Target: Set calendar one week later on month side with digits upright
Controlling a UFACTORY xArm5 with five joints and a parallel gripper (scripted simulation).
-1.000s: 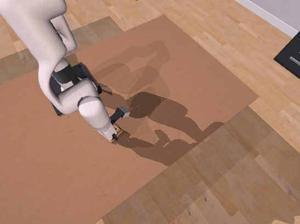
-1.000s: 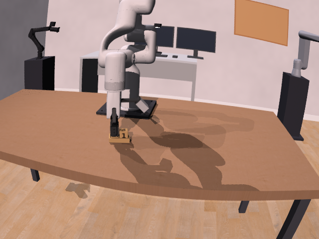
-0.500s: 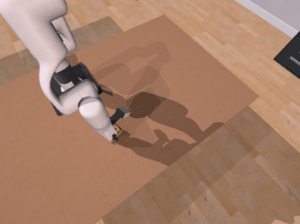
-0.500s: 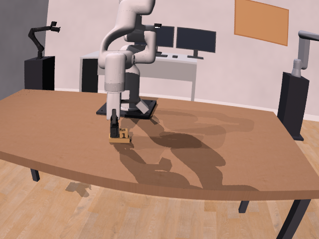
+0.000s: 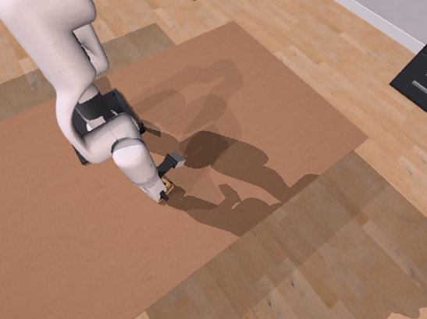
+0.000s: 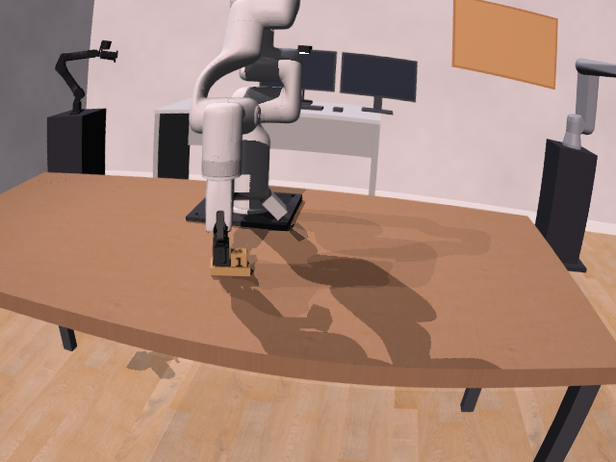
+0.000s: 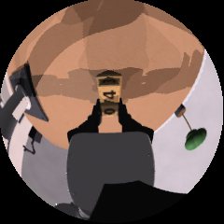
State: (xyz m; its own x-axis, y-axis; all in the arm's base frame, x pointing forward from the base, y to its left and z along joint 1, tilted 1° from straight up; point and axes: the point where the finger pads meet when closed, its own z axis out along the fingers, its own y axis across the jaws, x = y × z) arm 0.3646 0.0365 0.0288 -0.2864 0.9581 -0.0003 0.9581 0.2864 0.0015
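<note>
The wooden calendar tray lies 3 cm below my hand and 2 cm to the left of it.
</note>
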